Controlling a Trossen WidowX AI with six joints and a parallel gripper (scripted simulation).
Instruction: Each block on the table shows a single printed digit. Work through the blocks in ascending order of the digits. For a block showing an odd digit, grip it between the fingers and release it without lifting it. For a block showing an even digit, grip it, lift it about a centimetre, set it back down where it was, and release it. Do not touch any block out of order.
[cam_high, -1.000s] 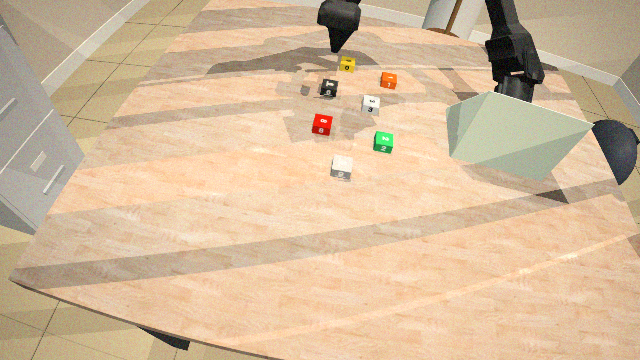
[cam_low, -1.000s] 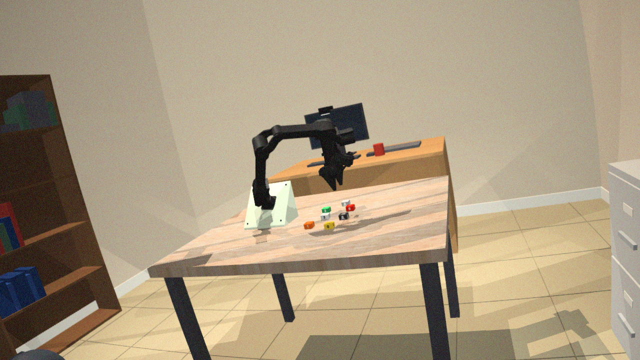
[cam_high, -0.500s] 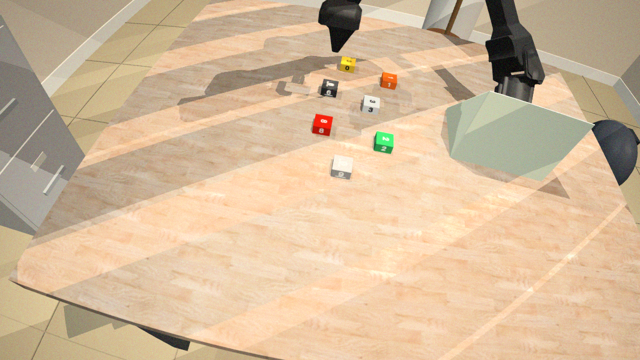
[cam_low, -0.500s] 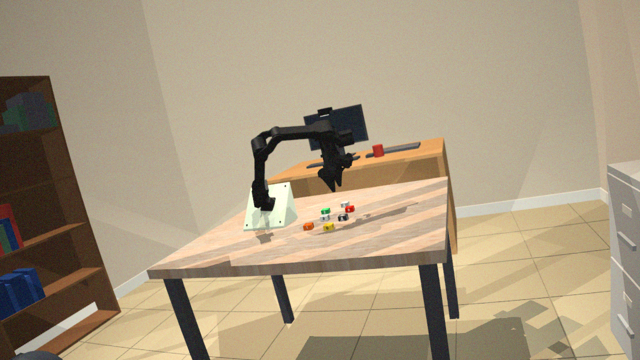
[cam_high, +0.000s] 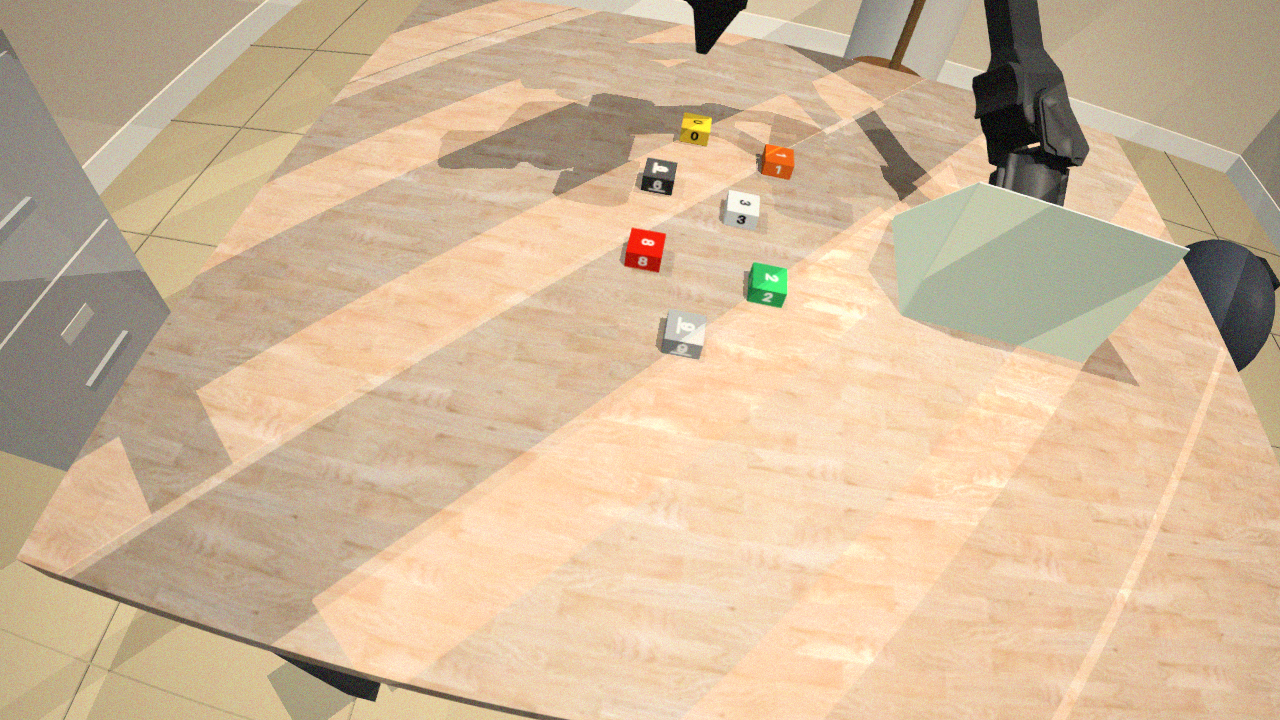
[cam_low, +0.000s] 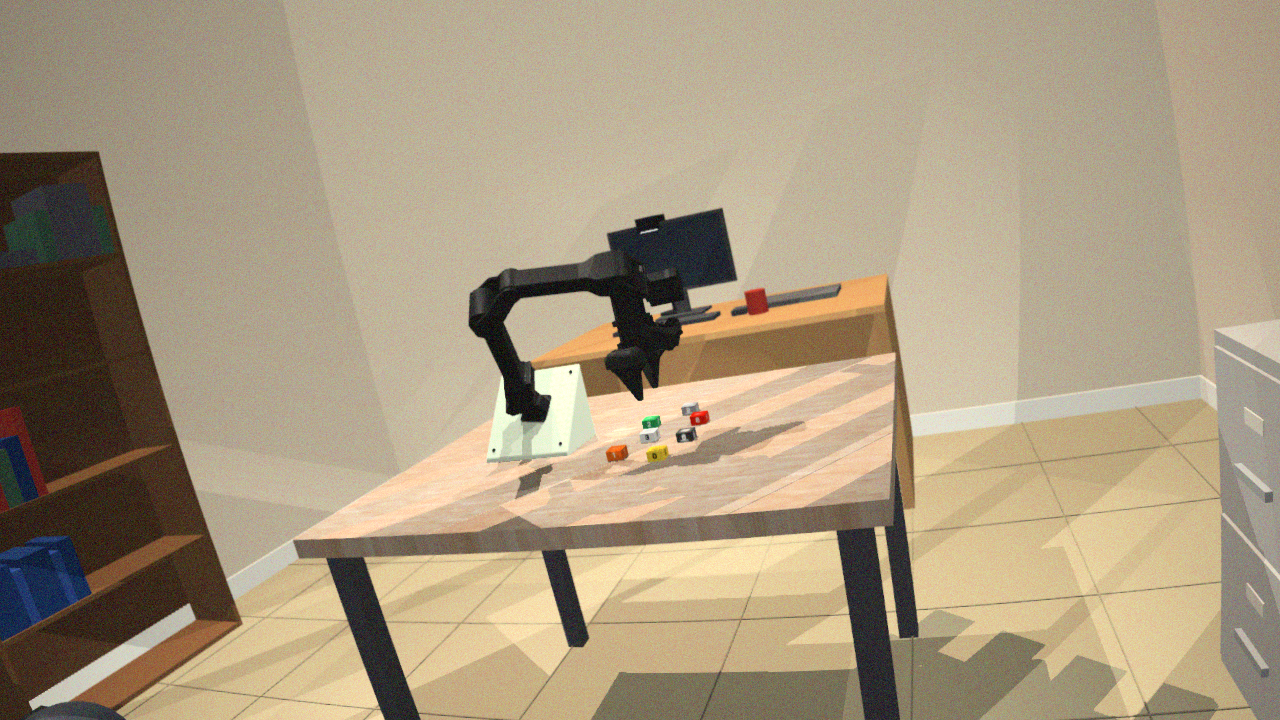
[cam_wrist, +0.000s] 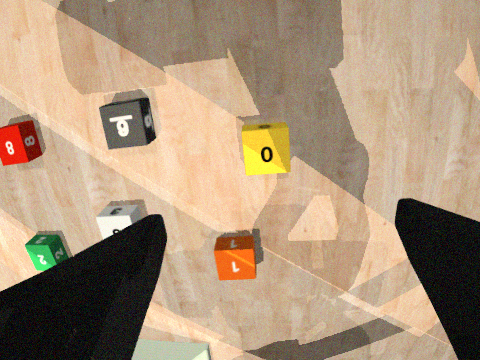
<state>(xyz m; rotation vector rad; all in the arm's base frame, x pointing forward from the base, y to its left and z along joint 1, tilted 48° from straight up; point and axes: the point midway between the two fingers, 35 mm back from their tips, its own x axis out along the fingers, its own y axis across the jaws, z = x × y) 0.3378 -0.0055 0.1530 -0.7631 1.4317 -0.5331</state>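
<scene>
My gripper tip is 12 cm above the yellow block and 1 cm past it. From my gripper tip the other things lie so: black block (12 cm below, 10 cm to the left, 1 cm ahead); then white block (12 cm to the left, 12 cm below, 8 cm behind); then orange block (12 cm below, 11 cm behind, 2 cm to the left).
</scene>
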